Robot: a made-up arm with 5 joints.
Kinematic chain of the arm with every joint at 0, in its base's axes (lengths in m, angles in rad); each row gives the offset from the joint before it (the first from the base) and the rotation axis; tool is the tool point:
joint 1: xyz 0 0 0.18 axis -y
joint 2: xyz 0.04 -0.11 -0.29 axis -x
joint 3: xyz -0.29 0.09 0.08 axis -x
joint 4: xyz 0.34 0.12 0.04 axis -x
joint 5: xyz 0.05 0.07 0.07 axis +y
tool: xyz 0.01 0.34 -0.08
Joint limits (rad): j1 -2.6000..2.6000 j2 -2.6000..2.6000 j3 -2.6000..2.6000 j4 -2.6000..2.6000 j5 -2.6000..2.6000
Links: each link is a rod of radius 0.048 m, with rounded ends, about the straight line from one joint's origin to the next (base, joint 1, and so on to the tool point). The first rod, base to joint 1, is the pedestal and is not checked.
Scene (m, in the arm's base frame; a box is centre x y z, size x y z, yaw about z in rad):
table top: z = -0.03
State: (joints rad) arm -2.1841 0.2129 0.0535 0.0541 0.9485
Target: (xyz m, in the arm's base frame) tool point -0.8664 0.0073 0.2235
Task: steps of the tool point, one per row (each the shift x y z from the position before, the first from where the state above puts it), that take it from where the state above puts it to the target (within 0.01 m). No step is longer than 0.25 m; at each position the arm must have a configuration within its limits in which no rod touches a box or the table.
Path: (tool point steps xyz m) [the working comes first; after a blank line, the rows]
Joints at the target: -1.7184 1.1196 0.4226 0.1481 0.8855
Straight joint move there: clear.

1: -0.1814 -0.0555 0.0520
2: -0.1678 -0.1128 -0.0008
3: -0.1275 -0.1567 -0.0502
4: -0.0663 -0.1828 -0.0863

